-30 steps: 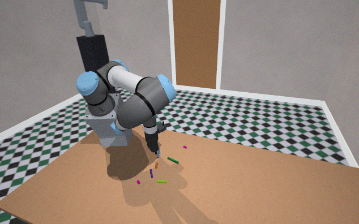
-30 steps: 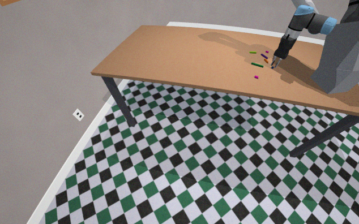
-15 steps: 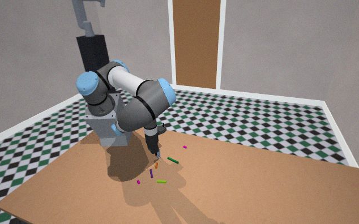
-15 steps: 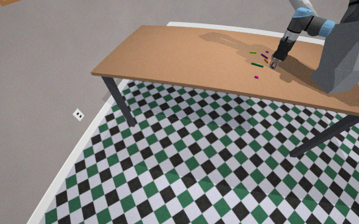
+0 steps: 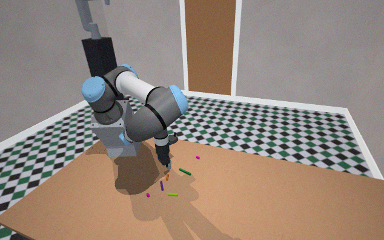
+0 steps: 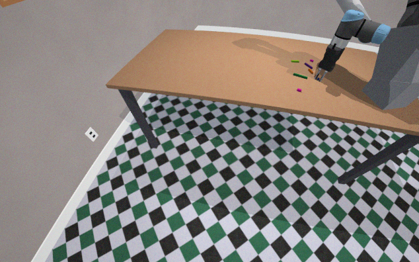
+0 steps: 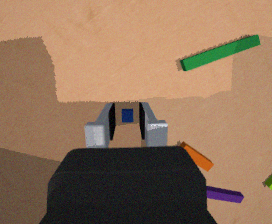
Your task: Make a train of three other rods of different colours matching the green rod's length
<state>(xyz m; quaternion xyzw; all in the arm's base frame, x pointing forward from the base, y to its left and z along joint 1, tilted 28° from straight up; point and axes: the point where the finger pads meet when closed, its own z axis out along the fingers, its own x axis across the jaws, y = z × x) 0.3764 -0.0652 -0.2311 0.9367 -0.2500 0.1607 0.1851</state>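
Right now the blue rod is 1 cm below my hand. The rest, counted from my hand: purple rod (4 cm ahead, 14 cm to the right, 1 cm below); then green rod (10 cm ahead, 1 cm below); then orange rod (3 cm ahead, 7 cm to the right, 1 cm below).
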